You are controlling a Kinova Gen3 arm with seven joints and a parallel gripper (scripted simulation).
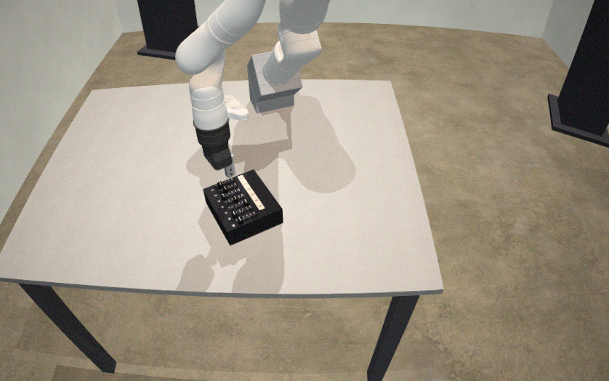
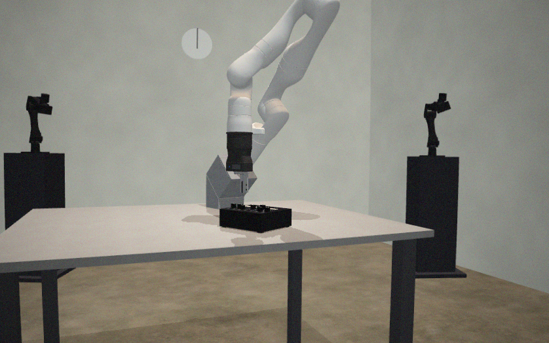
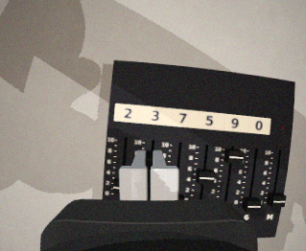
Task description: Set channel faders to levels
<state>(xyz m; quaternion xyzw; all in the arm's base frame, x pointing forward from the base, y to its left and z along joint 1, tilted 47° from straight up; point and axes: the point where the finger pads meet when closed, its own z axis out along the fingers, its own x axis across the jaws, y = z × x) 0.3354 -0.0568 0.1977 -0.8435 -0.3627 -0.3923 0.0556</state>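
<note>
Right now the channel 2 cap is 5 cm below my hand, 2 cm ahead of it and 1 cm to the right of it. Also, from my hand: master cap (9 cm ahead, 7 cm to the left, 5 cm below); channel 6 cap (8 cm ahead, 5 cm to the left, 5 cm below); channel 1 cap (5 cm below, 3 cm to the right, 1 cm ahead).
</note>
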